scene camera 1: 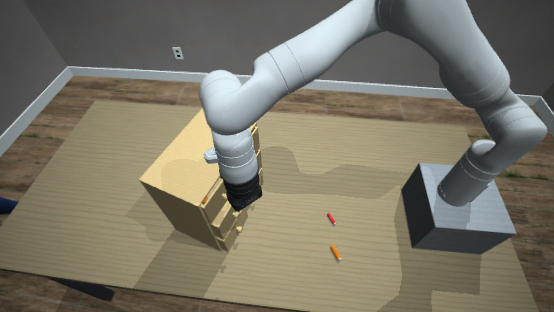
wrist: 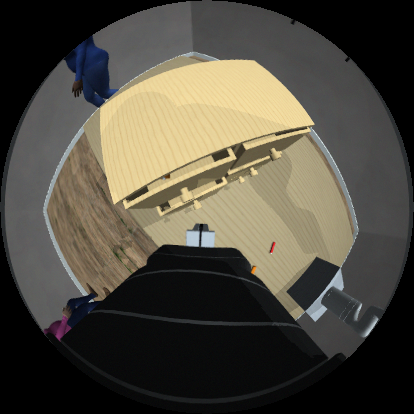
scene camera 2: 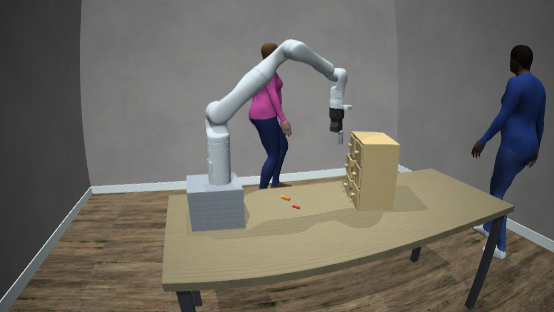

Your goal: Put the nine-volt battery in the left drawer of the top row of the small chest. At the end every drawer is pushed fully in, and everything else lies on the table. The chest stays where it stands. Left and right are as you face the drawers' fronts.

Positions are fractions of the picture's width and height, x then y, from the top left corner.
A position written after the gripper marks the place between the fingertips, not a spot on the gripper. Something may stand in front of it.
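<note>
The gripper appears in scene camera 1 (scene camera 1: 0.44,0.65) and again in the wrist view (wrist: 0.48,0.56). A small wooden chest (scene camera 1: 0.33,0.58) (wrist: 0.40,0.30) (scene camera 2: 0.69,0.51) is visible from the scene cameras and from the wrist. The wrist view also takes in a drawer (wrist: 0.66,0.35), a drawer (wrist: 0.50,0.41) and a drawer (wrist: 0.42,0.49).
</note>
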